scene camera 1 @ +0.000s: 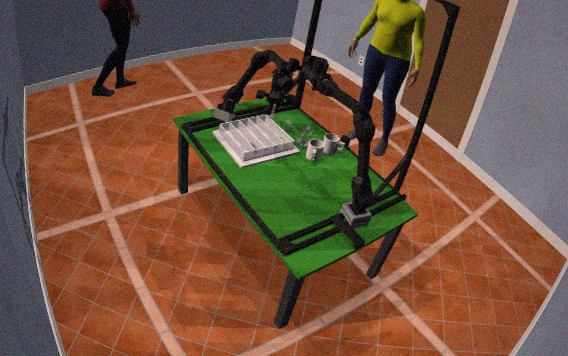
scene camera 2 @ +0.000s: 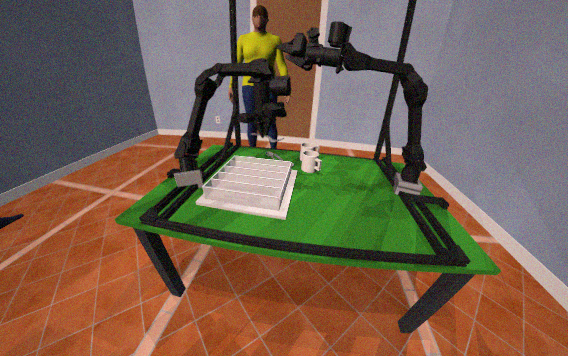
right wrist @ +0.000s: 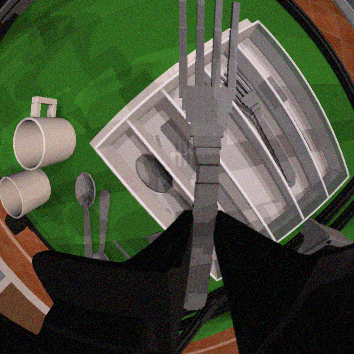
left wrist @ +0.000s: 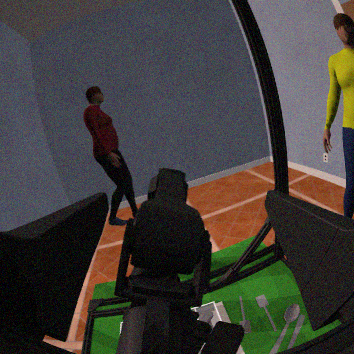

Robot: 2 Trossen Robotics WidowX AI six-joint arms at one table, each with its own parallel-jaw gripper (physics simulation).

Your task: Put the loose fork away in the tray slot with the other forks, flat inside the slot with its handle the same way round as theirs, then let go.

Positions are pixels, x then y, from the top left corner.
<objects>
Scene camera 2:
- my left gripper: 281, 52
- my right gripper: 264, 137
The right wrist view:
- my right gripper: 201, 217
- white cutlery tray: 247, 171
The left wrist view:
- my left gripper: 188, 199
</objects>
